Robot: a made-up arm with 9 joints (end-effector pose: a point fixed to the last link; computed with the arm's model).
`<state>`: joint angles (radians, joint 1 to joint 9).
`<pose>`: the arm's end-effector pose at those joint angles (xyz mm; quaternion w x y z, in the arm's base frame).
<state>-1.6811 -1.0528 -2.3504 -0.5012 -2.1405 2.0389 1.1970 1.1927 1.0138</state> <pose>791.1 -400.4 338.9 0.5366 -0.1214 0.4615 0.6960</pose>
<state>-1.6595 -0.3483 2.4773 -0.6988 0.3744 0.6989 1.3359 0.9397 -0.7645</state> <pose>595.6 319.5 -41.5 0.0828 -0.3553 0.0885 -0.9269</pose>
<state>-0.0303 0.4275 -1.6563 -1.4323 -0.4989 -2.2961 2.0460 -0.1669 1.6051</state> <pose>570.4 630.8 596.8 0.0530 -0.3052 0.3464 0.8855</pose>
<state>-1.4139 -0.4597 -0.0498 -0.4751 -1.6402 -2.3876 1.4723 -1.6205 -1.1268</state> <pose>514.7 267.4 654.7 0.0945 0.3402 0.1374 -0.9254</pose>
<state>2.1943 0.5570 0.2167 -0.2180 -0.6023 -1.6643 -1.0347 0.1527 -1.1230</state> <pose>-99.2 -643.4 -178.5 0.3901 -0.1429 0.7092 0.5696</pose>
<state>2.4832 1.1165 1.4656 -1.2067 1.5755 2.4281 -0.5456 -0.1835 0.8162</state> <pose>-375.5 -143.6 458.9 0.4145 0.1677 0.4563 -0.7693</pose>
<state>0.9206 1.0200 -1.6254 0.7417 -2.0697 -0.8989 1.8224 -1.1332 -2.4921</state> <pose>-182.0 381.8 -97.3 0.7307 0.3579 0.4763 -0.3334</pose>
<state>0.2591 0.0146 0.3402 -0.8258 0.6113 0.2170 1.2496 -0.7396 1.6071</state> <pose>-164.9 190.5 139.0 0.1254 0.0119 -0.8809 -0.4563</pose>
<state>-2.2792 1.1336 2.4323 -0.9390 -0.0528 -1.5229 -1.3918 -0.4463 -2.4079</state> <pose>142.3 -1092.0 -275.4 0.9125 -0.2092 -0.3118 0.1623</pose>
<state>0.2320 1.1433 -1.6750 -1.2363 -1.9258 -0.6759 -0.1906 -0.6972 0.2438</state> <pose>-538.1 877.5 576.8 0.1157 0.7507 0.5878 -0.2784</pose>
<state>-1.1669 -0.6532 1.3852 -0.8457 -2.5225 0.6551 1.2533 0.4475 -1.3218</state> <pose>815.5 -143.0 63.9 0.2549 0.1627 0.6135 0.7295</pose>
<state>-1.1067 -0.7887 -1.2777 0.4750 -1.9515 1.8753 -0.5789 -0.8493 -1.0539</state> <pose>458.3 -316.0 82.3 0.8637 0.2144 -0.1571 0.4282</pose>
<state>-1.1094 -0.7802 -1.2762 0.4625 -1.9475 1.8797 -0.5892 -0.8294 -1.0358</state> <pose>455.1 -321.1 88.6 0.8693 0.2083 -0.1522 0.4215</pose>
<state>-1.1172 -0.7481 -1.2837 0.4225 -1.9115 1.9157 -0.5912 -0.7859 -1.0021</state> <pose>436.3 -334.5 97.1 0.8811 0.2170 -0.1318 0.3991</pose>
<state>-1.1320 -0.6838 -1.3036 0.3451 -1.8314 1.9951 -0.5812 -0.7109 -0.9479</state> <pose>393.8 -356.1 110.5 0.8968 0.2465 -0.0894 0.3565</pose>
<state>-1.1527 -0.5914 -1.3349 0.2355 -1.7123 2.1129 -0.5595 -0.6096 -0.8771</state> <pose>327.2 -378.1 132.6 0.9066 0.2952 -0.0261 0.3006</pose>
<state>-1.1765 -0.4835 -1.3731 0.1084 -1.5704 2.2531 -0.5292 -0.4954 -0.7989</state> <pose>246.1 -393.8 166.1 0.9000 0.3561 0.0493 0.2464</pose>
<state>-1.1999 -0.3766 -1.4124 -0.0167 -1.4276 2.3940 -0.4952 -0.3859 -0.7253</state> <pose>166.7 -402.7 206.8 0.8750 0.4190 0.1227 0.2091</pose>
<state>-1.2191 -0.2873 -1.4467 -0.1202 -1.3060 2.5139 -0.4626 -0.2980 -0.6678</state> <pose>102.8 -408.7 244.5 0.8404 0.4730 0.1813 0.1930</pose>
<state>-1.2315 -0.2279 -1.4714 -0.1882 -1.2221 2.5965 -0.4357 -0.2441 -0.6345</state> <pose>60.8 -413.5 270.1 0.8091 0.5108 0.2194 0.1905</pose>
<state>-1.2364 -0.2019 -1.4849 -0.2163 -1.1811 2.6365 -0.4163 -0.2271 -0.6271</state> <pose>40.2 -416.8 281.5 0.7902 0.5311 0.2390 0.1911</pose>
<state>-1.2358 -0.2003 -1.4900 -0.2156 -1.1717 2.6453 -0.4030 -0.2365 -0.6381</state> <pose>34.4 -417.9 282.6 0.7825 0.5393 0.2463 0.1902</pose>
